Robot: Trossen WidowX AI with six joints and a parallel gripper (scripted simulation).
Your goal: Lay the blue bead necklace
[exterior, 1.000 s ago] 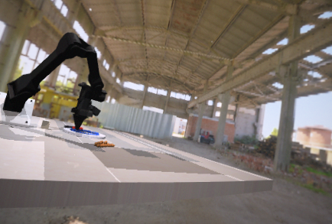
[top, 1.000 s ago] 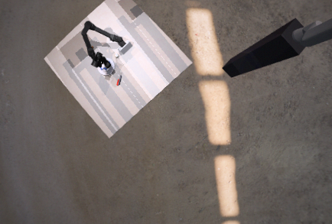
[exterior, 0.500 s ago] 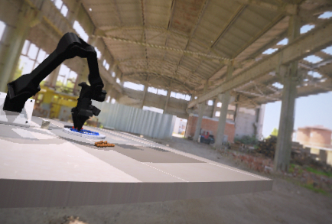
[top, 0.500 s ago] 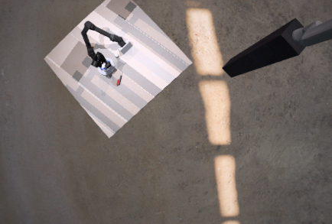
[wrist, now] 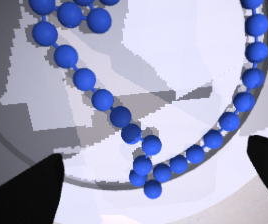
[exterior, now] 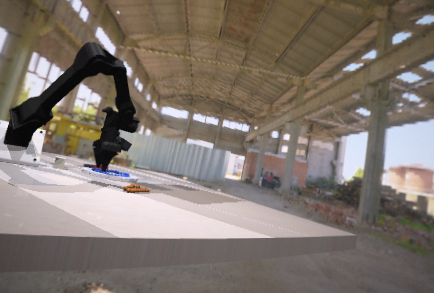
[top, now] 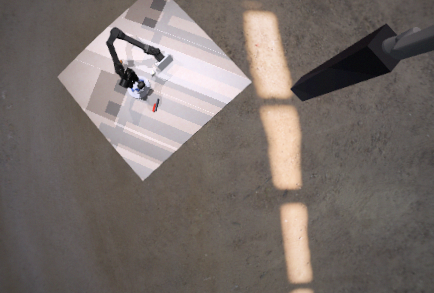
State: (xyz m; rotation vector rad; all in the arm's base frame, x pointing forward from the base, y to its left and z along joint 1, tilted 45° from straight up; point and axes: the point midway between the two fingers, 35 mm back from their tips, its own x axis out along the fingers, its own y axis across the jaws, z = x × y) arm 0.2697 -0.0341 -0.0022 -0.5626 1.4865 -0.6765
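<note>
Now: the round white bead board 5 cm ahead of my gripper tip, 1 cm to the left of it and 1 cm below it. Round my gripper tip: small white block (13 cm behind, 2 cm to the left); then red pen-like object (24 cm to the left, 6 cm ahead, 2 cm below).
</note>
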